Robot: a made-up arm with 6 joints.
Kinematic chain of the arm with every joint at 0, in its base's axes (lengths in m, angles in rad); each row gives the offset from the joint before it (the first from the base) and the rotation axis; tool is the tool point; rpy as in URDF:
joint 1: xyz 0 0 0.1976 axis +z
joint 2: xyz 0 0 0 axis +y
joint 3: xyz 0.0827 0 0.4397 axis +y
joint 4: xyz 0.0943 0 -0.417 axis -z
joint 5: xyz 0 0 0 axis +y
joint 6: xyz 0.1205 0 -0.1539 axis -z
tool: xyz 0 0 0 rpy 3.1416 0 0
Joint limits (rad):
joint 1: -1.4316..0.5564
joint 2: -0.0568..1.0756
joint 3: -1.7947..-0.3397
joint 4: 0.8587..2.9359
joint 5: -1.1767..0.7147
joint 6: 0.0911..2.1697
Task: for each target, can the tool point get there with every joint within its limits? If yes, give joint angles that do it. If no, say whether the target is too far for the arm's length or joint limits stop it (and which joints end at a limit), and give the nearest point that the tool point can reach.
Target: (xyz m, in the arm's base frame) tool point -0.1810 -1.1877 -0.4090
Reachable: no: too far | nearest point 0.0220 -0.8489 -0.0940 | short by 0.505 m
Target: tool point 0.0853 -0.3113 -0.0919
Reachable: yes | joints -1.1109 0.5989 -0.4763 1.8769 0.3265 1.3312
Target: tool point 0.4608 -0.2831 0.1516
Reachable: yes | joints -0.2527 0.3215 -0.8051 1.7717 -0.3138 0.6034
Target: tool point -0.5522 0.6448 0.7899
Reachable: no: joint limits stop it (at a limit: joint 1, joint 2, joint 3, joint 4, joint 5) | nearest point 0.1183 0.0283 0.2700 | short by 1.049 m
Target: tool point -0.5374 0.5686 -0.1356
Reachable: no: joint limits stop it (at a limit: joint 1, joint 2, joint 3) | nearest point -0.0842 -0.0566 -0.0581 | short by 0.776 m
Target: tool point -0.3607 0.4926 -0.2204
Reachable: no: joint limits stop it (at a limit: joint 1, joint 2, joint 3, joint 5) | nearest point 0.0664 0.0528 -0.1825 | short by 0.614 m
